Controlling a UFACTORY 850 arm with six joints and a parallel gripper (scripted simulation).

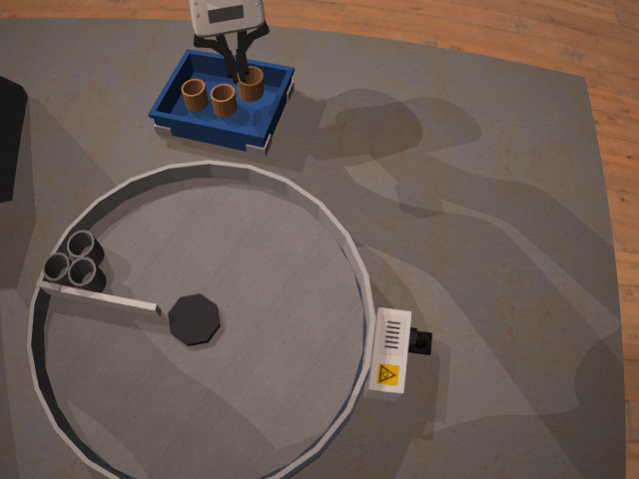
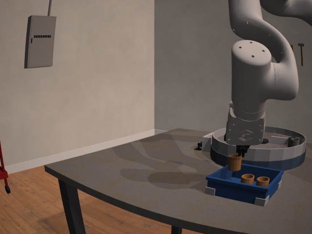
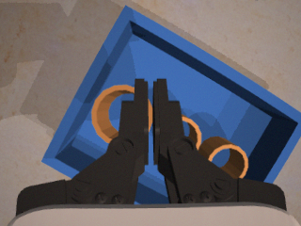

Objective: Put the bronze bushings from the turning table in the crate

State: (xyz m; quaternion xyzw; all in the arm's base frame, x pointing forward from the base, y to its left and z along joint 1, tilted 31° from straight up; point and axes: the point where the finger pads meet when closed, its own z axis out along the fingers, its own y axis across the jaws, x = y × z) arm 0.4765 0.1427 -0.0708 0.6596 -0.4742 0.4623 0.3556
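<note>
The blue crate is 90 mm below my hand, 30 mm behind it and 20 mm to the left of it. Also, from my hand: turning table: 350 mm to the right, 60 mm below, 20 mm behind.
</note>
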